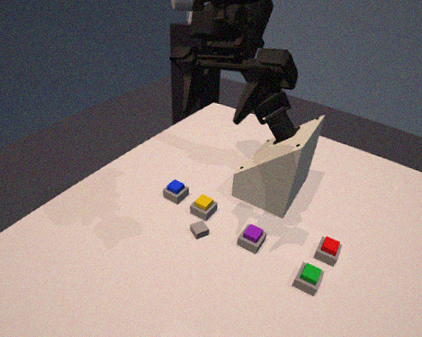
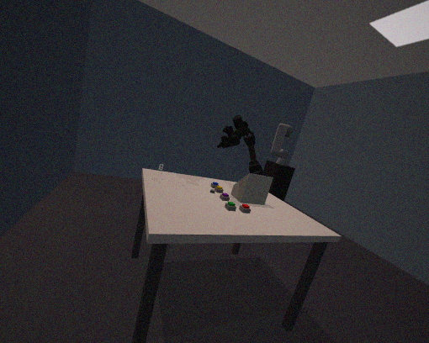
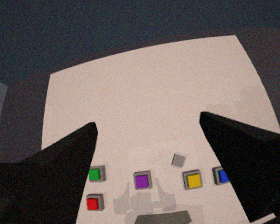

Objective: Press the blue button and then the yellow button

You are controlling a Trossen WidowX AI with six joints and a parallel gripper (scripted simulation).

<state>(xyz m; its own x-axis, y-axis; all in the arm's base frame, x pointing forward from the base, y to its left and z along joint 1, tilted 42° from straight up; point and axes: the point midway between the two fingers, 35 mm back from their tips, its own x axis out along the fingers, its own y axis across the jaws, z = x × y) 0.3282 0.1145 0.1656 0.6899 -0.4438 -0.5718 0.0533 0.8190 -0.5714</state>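
Now: gripper tip 290 mm above the blue button, 170 mm to the left of it and 120 mm past it. From my gripper tip the other things lie so: yellow button 290 mm below, 110 mm behind, 80 mm to the right; purple button 290 mm below, 90 mm behind, 60 mm to the left; small grey block 310 mm below, 50 mm to the right, 50 mm behind.
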